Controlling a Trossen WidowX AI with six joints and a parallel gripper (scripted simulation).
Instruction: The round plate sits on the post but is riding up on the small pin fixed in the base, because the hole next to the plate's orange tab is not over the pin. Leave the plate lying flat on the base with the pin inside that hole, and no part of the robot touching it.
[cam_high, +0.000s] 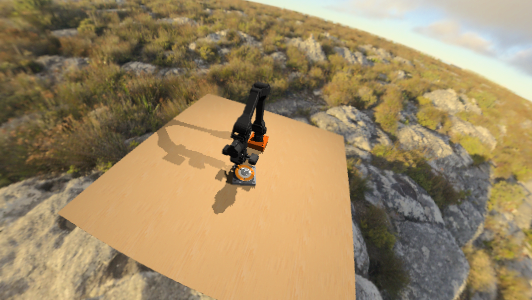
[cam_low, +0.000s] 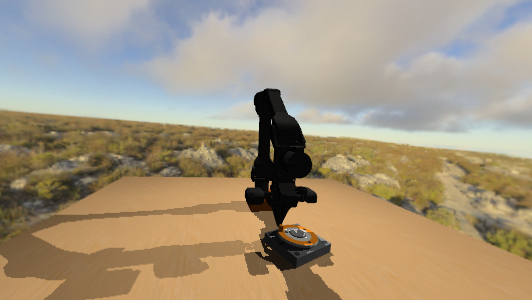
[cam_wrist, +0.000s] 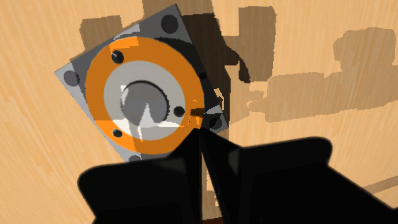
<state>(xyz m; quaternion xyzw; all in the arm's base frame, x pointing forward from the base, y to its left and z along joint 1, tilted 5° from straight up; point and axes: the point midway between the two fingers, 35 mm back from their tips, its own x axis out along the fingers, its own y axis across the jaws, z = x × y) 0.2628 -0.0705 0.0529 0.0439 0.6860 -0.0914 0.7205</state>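
The square grey base lies 3 cm ahead of my gripper tip, 4 cm to the left of it and 2 cm below it.
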